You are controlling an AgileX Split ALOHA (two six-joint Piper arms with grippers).
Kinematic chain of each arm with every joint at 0, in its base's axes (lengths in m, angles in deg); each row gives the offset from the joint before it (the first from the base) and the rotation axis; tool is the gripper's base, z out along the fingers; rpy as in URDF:
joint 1: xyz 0 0 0.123 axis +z
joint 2: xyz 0 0 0 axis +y
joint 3: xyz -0.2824 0 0.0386 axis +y
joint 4: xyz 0.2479 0 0.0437 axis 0.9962 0 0.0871
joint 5: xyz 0 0 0 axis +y
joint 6: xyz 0.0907 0 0.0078 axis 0.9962 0 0.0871
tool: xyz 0 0 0 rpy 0 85 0
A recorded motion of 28 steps. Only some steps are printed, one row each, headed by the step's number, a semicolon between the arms.
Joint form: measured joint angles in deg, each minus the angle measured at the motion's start. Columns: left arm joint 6, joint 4, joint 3, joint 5, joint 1, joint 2; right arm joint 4, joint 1, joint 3, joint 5, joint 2, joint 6.
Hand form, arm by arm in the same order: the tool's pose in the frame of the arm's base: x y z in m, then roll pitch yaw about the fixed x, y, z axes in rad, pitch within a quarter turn. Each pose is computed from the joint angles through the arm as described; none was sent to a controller.
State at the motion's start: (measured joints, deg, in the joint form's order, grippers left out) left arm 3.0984 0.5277 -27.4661 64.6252 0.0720 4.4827; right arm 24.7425 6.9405 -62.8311 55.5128 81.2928 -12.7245
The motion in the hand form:
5: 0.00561 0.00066 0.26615 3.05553 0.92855 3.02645; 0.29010 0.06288 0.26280 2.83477 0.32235 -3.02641
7: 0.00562 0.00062 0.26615 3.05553 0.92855 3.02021; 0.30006 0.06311 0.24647 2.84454 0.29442 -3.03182
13: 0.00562 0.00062 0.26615 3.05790 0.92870 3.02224; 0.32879 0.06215 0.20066 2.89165 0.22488 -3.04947
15: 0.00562 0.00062 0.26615 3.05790 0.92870 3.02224; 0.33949 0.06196 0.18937 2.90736 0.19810 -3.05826
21: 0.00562 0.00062 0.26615 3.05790 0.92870 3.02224; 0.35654 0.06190 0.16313 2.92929 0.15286 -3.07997
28: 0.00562 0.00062 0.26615 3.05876 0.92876 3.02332; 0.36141 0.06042 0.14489 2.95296 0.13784 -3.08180
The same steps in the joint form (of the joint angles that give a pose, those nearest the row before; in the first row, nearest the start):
5: 0.00 0.00 0.00 0.00 -1.12 0.00; -3.02 0.00 0.00 -1.29 5.76 -0.04
7: 0.00 0.00 0.00 0.00 -1.47 0.00; -3.34 0.00 0.00 -3.01 8.97 -0.04
13: -0.11 0.00 0.00 0.00 -1.53 0.00; -5.79 0.00 -1.62 -7.61 18.55 1.43
15: -0.11 0.00 0.00 0.00 -1.53 0.00; -7.09 0.00 -3.55 -7.69 21.79 2.85
21: -0.11 0.00 0.00 0.00 -1.53 0.00; -8.65 0.00 -6.24 -8.89 27.83 4.96
28: -0.14 0.00 0.00 0.00 -1.53 0.00; -9.95 0.00 -6.24 -11.03 30.72 5.59

